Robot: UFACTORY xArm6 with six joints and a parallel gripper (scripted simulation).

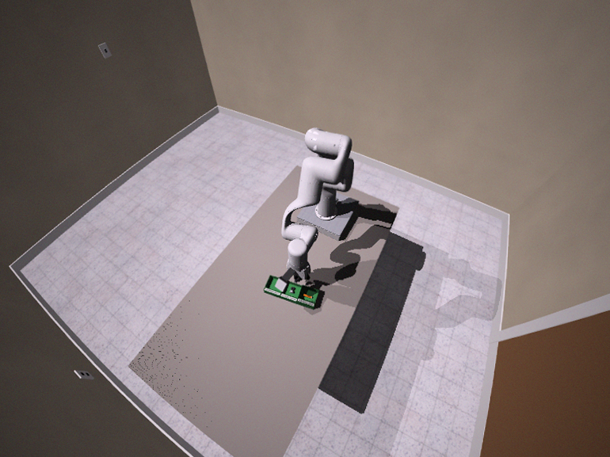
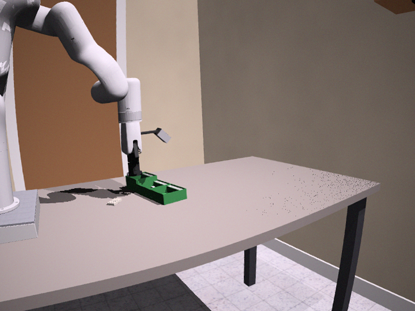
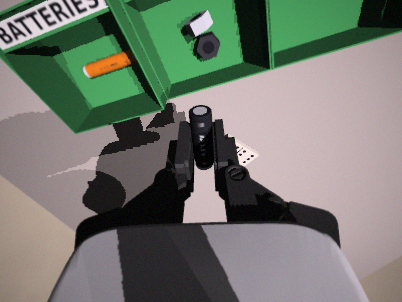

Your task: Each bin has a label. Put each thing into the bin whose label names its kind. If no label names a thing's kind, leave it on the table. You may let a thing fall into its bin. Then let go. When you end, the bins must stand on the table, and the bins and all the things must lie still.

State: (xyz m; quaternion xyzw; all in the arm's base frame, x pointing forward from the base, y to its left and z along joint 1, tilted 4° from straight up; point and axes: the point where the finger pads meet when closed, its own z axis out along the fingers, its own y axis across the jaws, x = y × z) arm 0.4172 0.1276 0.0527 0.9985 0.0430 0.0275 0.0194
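My gripper is now 8 cm to the right of the orange battery, 8 cm above it and 3 cm short of it. From my hand the other things lie so: black battery 2 cm below; then black nut 8 cm below, 4 cm ahead; then green three-bin tray 7 cm below, 6 cm ahead.
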